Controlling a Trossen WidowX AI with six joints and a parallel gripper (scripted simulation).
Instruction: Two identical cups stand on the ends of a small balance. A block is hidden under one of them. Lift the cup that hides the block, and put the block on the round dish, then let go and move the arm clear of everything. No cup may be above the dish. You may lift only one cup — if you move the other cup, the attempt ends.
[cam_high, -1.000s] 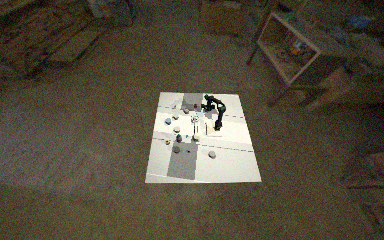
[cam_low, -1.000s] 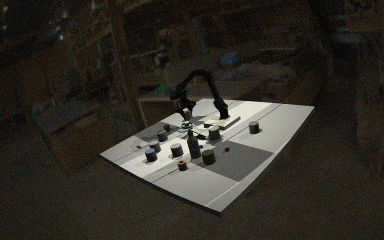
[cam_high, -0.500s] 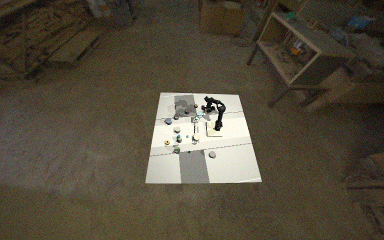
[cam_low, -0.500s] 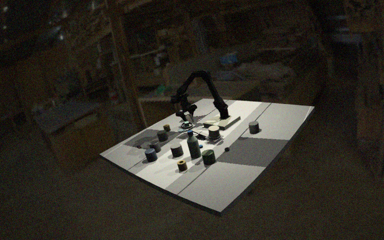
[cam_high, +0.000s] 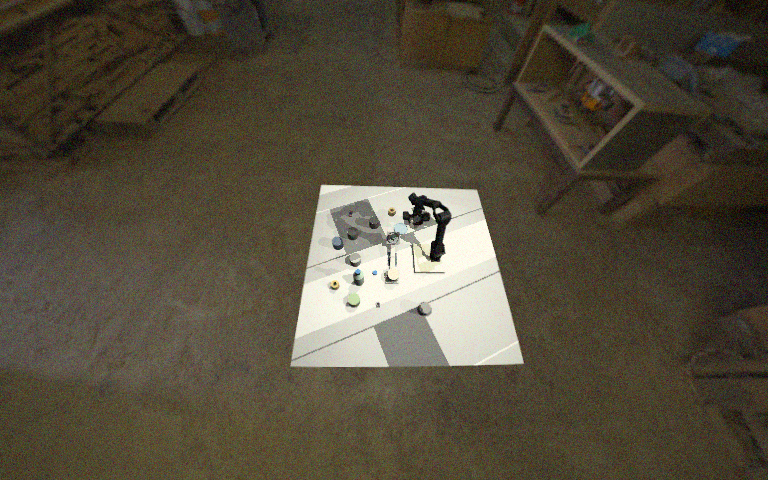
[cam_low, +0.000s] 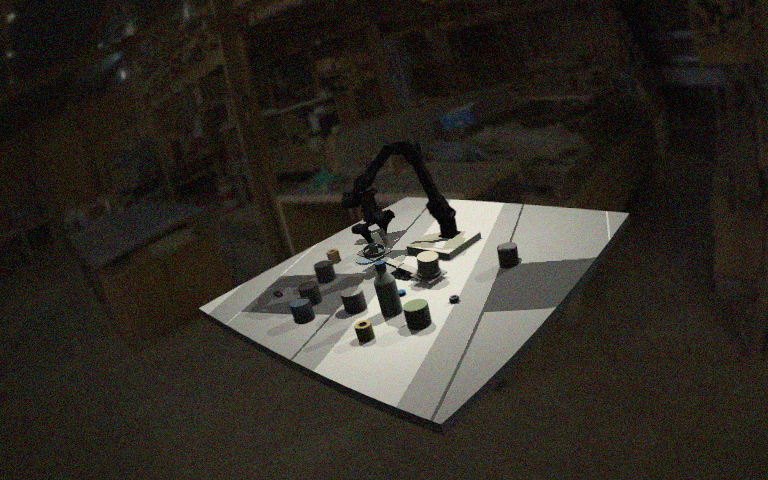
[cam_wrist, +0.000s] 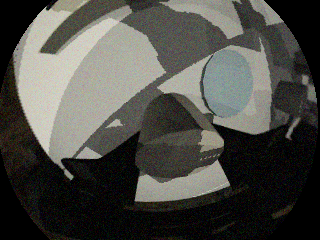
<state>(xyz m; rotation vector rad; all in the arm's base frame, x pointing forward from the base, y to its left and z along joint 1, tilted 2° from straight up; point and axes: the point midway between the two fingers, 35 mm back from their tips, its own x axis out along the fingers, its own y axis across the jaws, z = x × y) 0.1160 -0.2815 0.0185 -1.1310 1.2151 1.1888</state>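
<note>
The cup lies 20 mm to the right of my gripper tip and 10 mm above it. Also, from my gripper tip: tall bottle 390 mm ahead, 440 mm to the left, 90 mm above; pale blue round dish 100 mm ahead, 40 mm to the left, 20 mm below; teal block 170 mm ahead, 160 mm to the left, 60 mm above.
</note>
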